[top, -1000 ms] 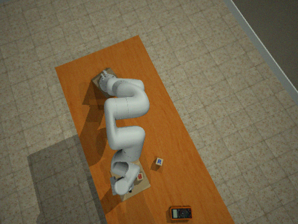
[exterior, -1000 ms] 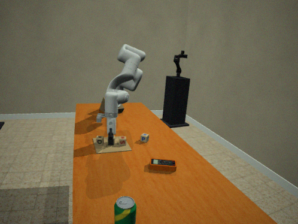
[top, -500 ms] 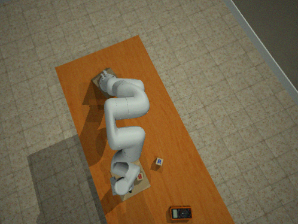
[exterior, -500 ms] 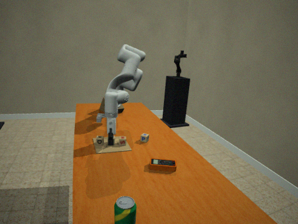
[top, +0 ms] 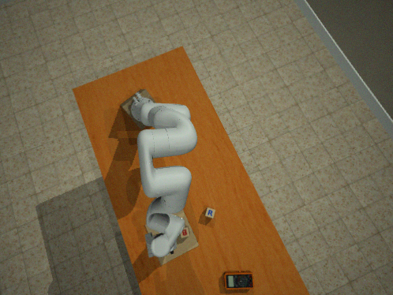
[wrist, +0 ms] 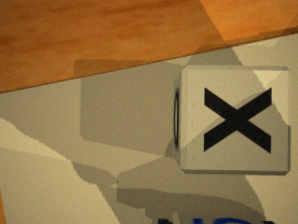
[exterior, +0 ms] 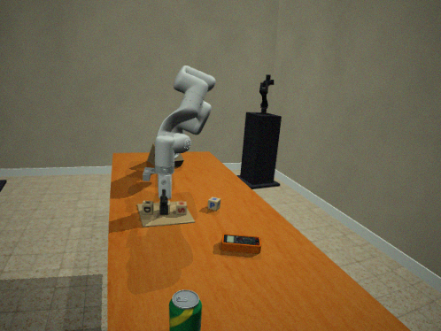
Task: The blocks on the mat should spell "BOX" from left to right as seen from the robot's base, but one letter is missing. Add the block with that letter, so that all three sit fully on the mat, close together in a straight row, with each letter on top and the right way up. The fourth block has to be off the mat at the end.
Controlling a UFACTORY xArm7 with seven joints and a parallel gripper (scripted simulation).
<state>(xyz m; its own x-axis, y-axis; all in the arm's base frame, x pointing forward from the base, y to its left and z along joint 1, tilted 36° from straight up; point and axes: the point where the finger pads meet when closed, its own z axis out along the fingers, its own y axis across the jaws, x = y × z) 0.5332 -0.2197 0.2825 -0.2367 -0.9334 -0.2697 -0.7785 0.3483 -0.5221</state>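
Right now my hand is 2 cm above the tan mat. Also, from my hand: orange multimeter (32 cm ahead, 17 cm to the left, 1 cm below); then green soda can (62 cm ahead, 13 cm to the right, 4 cm above).
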